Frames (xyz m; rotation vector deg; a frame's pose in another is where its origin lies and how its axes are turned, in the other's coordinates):
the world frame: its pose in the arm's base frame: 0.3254 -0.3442 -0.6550 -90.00 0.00 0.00
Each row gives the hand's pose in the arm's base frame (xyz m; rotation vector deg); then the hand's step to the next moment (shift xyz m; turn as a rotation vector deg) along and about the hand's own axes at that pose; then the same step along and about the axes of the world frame.
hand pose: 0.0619 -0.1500 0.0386 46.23 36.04 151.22
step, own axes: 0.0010 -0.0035 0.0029 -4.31 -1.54 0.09
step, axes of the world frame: 0.0015 -0.0009 0.0043 3.72 2.63 -0.42
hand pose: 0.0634 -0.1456 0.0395 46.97 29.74 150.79
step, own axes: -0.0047 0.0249 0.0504 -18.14 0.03 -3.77
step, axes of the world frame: 0.0285 -0.0473 -0.0117 11.86 11.44 -8.46
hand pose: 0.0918 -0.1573 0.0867 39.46 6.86 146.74
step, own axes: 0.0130 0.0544 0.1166 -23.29 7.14 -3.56
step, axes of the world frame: 0.0242 -0.1183 -0.0463 12.81 12.13 -17.17
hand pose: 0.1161 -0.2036 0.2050 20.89 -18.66 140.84
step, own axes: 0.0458 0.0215 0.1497 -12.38 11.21 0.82
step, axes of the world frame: -0.0214 -0.1517 -0.0389 2.73 4.99 -15.72
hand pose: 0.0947 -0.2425 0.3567 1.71 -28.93 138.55
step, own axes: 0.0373 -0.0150 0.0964 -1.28 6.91 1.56
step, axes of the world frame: -0.0302 -0.1000 -0.0019 -3.40 1.16 -6.24
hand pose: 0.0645 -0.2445 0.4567 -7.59 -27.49 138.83
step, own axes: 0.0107 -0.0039 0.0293 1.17 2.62 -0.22
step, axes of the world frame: -0.0123 -0.0289 0.0005 -2.41 1.15 -1.08
